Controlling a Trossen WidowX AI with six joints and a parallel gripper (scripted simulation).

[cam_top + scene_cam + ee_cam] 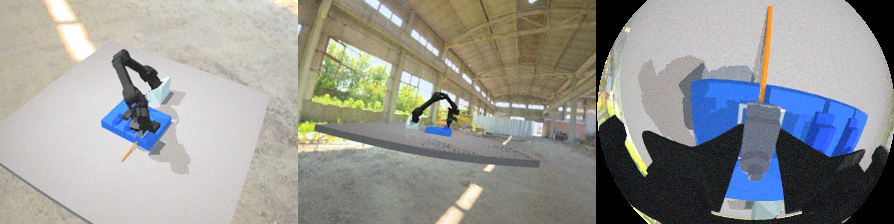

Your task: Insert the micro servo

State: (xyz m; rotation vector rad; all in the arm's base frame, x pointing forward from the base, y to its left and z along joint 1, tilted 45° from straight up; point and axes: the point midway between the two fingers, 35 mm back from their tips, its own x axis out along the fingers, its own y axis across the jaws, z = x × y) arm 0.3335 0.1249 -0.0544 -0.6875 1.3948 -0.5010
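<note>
The deck is 12 cm behind my gripper tip, 9 cm to the right of it and 4 cm below it.
</note>
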